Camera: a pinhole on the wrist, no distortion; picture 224 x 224 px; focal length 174.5 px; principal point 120.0 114.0 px. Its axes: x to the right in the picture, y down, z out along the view. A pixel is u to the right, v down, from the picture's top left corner.
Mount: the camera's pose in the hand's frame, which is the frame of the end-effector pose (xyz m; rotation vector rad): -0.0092 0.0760 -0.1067 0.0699 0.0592 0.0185
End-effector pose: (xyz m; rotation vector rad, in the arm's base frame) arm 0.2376 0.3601 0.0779 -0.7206 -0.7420 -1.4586
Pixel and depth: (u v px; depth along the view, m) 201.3 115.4 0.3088
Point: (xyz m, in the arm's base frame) 0.2938 0.4241 0.3162
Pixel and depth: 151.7 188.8 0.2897
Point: 0.4163 0.4751 0.2395
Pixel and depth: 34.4 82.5 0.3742
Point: 0.2181 0.6793 0.1029
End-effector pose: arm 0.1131 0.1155 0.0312 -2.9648 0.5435 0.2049
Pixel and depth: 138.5 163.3 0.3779
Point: 0.0738 -0.0090 -0.2617
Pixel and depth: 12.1 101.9 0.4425
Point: -0.1653 0.2442 -0.2723
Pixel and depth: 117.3 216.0 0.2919
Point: 0.0109 -0.0666 -0.1831
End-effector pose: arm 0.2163 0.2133 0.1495 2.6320 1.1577 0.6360
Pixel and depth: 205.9 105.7 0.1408
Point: 0.3107 0.2225 0.1656
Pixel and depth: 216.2 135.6 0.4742
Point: 0.6169 0.3448 -0.0433
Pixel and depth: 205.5 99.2 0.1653
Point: 0.3236 0.2381 0.1460
